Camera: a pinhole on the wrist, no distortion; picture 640 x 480 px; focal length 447.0 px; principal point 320.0 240.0 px. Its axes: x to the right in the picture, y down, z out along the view. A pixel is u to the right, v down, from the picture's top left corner.
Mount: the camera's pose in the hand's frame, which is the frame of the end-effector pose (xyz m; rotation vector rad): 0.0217 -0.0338 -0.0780 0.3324 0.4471 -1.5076
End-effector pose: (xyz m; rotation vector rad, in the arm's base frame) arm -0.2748 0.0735 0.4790 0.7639 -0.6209 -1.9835
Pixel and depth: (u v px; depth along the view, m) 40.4 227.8 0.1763
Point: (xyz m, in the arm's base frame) -0.3920 0.0741 0.5451
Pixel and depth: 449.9 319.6 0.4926
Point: -0.7556 0.1648 0.3650
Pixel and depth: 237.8 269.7 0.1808
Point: -0.4135 0.0871 0.4702
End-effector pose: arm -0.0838 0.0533 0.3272 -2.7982 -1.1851 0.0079
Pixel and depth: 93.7 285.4 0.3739
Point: -0.0702 0.1774 -0.0013
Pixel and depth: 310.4 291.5 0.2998
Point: -0.1585 0.2445 0.1620
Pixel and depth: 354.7 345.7 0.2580
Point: -0.1414 0.2580 0.2137
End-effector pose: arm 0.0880 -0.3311 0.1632 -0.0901 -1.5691 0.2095
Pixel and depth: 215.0 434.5 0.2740
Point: -0.0907 -0.4153 0.3414
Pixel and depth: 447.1 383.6 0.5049
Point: -0.1691 -0.6958 0.4580
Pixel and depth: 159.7 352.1 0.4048
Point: -0.2451 -0.4210 0.3323
